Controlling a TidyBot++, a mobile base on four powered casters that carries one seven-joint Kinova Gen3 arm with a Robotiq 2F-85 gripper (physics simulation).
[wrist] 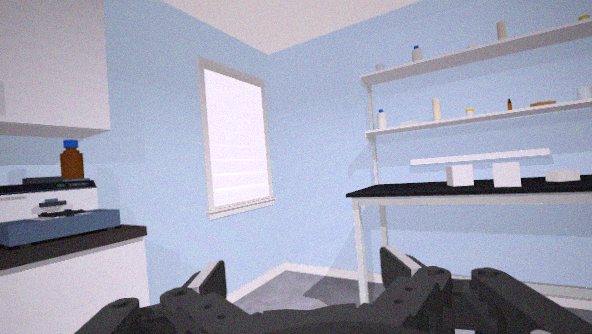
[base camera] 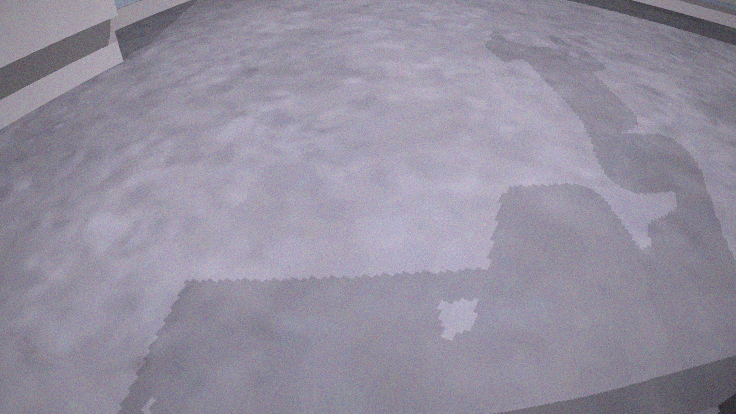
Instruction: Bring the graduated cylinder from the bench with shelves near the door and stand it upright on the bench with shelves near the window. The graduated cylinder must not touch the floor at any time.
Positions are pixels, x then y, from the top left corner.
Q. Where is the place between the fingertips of my gripper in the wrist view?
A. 303, 271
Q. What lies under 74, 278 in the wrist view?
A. A white counter.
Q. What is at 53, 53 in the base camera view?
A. A white counter.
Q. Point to a window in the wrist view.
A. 237, 162
